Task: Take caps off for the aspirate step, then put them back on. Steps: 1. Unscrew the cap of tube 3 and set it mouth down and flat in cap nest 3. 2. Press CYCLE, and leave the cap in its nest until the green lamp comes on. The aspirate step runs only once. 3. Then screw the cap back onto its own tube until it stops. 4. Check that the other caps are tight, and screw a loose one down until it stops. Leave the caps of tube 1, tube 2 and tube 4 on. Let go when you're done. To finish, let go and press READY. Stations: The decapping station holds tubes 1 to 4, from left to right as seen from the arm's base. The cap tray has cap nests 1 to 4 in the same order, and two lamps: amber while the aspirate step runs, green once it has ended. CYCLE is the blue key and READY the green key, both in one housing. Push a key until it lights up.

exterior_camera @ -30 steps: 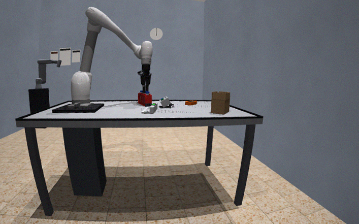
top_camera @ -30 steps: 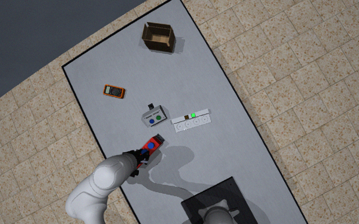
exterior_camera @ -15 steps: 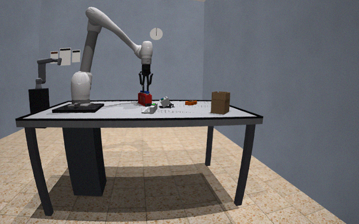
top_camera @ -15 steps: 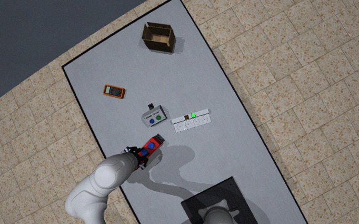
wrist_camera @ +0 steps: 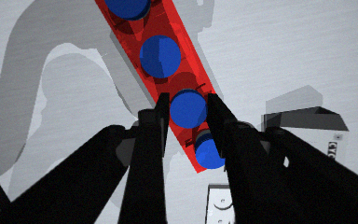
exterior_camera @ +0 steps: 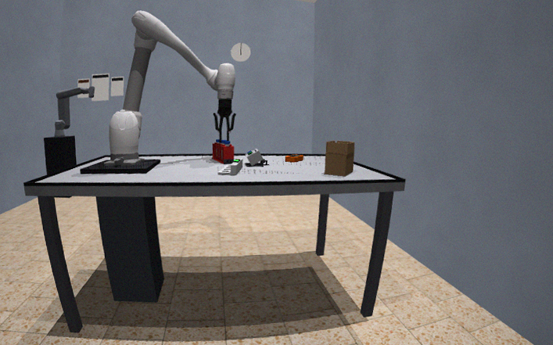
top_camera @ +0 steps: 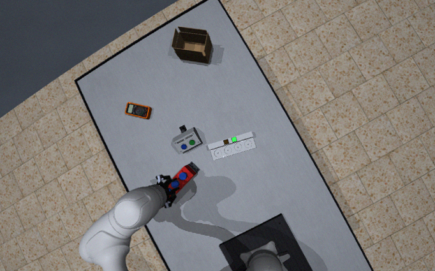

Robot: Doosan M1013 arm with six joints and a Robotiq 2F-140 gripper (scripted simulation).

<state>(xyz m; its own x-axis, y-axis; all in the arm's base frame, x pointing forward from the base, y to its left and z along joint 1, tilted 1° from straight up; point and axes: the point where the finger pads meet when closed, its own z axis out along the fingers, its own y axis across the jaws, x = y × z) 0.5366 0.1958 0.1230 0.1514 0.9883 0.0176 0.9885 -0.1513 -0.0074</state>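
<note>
My hand is 30 mm above the blue cap. From my hand the other things lie so: key housing (160 mm ahead, 120 mm to the right, 90 mm below); then green ready key (140 mm ahead, 140 mm to the right, 80 mm below); then blue cycle key (140 mm ahead, 100 mm to the right, 80 mm below).
</note>
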